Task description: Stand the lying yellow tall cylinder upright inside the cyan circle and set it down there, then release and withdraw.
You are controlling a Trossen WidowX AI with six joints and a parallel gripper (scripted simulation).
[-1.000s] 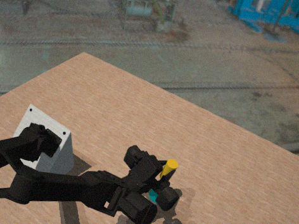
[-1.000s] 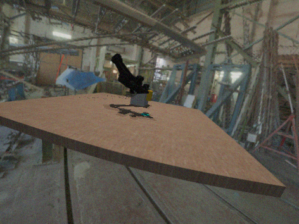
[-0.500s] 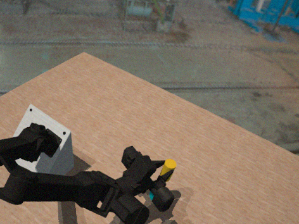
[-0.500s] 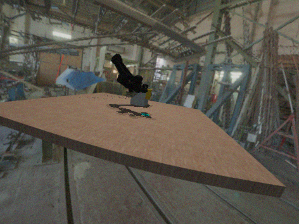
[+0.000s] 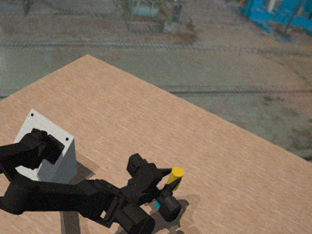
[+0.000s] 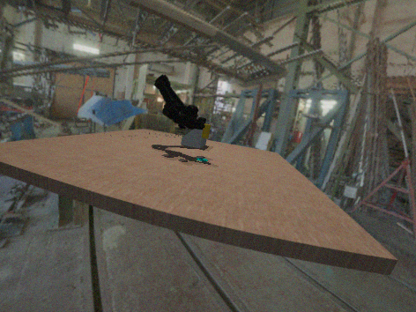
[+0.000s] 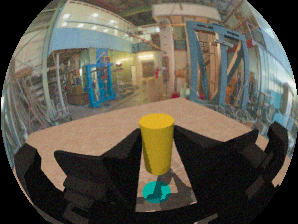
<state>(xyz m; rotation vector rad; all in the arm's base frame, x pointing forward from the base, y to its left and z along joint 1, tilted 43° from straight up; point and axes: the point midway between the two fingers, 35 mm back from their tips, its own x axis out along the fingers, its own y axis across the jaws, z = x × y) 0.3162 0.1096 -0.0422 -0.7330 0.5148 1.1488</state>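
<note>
The cyan circle lies 160 mm below my gripper tip. Round my gripper tip: yellow tall cylinder 20 mm below.
</note>
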